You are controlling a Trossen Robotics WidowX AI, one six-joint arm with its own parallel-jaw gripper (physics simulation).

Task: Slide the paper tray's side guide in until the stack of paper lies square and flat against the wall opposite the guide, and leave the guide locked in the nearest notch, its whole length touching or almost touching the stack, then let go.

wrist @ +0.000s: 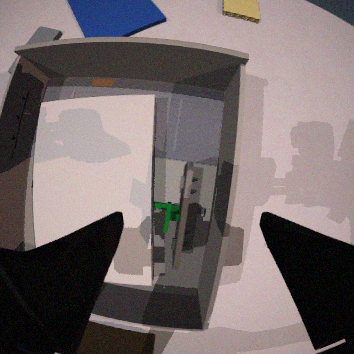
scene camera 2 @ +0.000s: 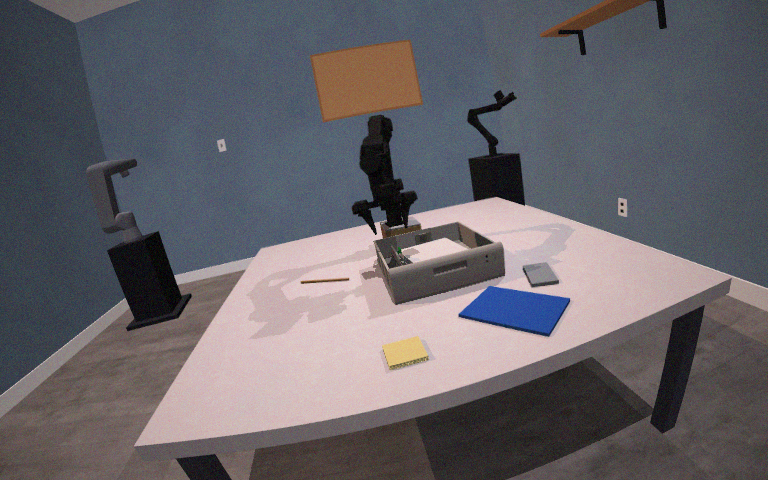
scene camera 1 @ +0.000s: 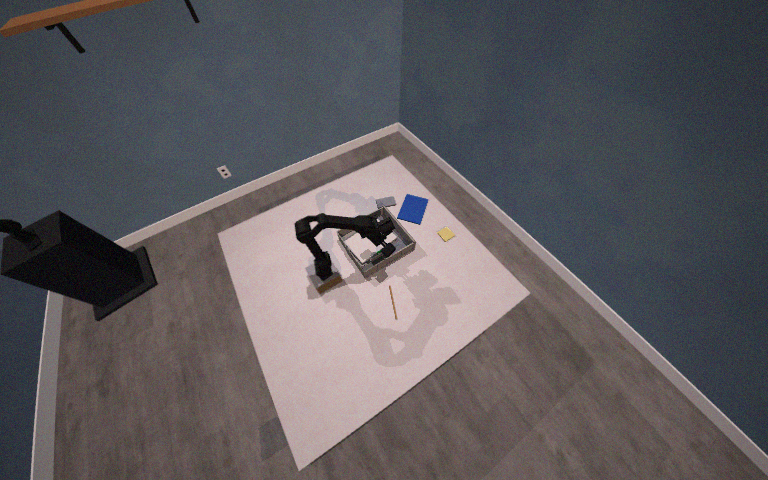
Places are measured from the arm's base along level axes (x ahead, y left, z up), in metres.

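Where they show: gripper, fingertip midpoint: (wrist: 192, 219) (scene camera 2: 391, 231) (scene camera 1: 383, 246); arm's base, origin of the base link: (scene camera 2: 395, 223) (scene camera 1: 324, 273).
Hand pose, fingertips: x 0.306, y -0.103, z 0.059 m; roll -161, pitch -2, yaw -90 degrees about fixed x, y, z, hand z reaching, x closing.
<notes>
Each offset is from my fingertips to the top centre of the thing.
The grey paper tray @[0.030 m ahead, 0.102 m left, 0.046 m down] (scene camera 1: 401, 253) (scene camera 2: 472, 271) (wrist: 234, 115) stands on the table. The white paper stack @[0.011 m ahead, 0.126 m left, 0.101 m down] (scene camera 1: 359, 242) (scene camera 2: 441, 247) (wrist: 75, 200) lies inside, toward the left wall in the wrist view, with a narrow strip between them. The grey side guide @[0.014 m back, 0.011 m left, 0.060 m down] (wrist: 183, 215) stands upright near the right wall, with a gap between its long face and the stack. Its green lever @[0.013 m back, 0.021 m left, 0.060 m down] (scene camera 2: 399, 250) (wrist: 169, 211) reaches toward the stack's edge; whether they touch is unclear. My gripper (scene camera 2: 390, 229) (wrist: 192, 219) is open and empty above the tray, its fingers spread wide on either side of the guide. The notches are hard to make out.
A blue folder @[0.376 m ahead, 0.144 m left, 0.134 m down] (scene camera 1: 412, 208) (scene camera 2: 515, 310) (wrist: 117, 17), a grey block @[0.280 m ahead, 0.299 m left, 0.132 m down] (scene camera 1: 385, 201) (scene camera 2: 540, 273) (wrist: 46, 35) and a yellow pad @[0.385 m ahead, 0.123 m right, 0.130 m down] (scene camera 1: 446, 233) (scene camera 2: 405, 352) (wrist: 241, 9) lie beyond the tray. A brown stick @[0.127 m back, 0.218 m right, 0.135 m down] (scene camera 1: 393, 302) (scene camera 2: 324, 280) lies beside it.
</notes>
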